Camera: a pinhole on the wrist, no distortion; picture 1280 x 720 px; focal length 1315.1 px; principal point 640.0 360.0 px. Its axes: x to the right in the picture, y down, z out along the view. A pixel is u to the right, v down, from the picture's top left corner.
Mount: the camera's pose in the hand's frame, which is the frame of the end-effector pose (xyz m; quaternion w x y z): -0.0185 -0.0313 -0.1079 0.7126 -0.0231 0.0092 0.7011
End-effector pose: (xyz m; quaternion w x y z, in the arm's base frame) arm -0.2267 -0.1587 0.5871 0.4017 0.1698 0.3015 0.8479
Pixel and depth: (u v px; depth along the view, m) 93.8 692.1 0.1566
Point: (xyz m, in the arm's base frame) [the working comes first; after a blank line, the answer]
In the camera's frame: -0.0650 0.0395 0.1566

-0.1101 -0.1446 0.5655
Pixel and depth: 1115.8 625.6 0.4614
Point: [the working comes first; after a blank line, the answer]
In the camera's frame: 0.1669 0.0932 0.4614

-0.0631 -0.2005 0.9453
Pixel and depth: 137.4 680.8 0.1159
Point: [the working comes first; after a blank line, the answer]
In the camera's frame: -0.0443 0.0283 0.1159

-0.1506 -0.1596 0.5467
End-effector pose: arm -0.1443 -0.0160 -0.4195 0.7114 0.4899 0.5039 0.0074
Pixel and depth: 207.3 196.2 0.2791
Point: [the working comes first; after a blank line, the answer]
In the camera's frame: -0.0918 -0.0348 0.2791

-0.0660 -0.1901 -0.5020
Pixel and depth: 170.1 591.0 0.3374
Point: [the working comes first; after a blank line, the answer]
In the camera's frame: -0.1206 0.0593 0.3374

-0.0831 -0.2908 -0.4508
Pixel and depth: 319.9 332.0 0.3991
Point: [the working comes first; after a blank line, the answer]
In the camera's frame: -0.0971 -0.0085 0.3991

0.0068 -0.2866 -0.4798
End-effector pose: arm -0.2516 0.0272 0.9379 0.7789 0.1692 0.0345 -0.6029
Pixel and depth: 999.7 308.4 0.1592
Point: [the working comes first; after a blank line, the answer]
In the camera's frame: 0.0435 -0.0062 0.1592

-0.2445 0.0299 0.9923
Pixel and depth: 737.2 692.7 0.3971
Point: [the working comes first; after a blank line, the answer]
In the camera's frame: 0.0293 0.1005 0.3971

-0.3117 0.0609 1.2427
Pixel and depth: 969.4 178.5 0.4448
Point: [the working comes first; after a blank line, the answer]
In the camera's frame: 0.1114 -0.0614 0.4448

-0.1973 -0.0864 1.2633
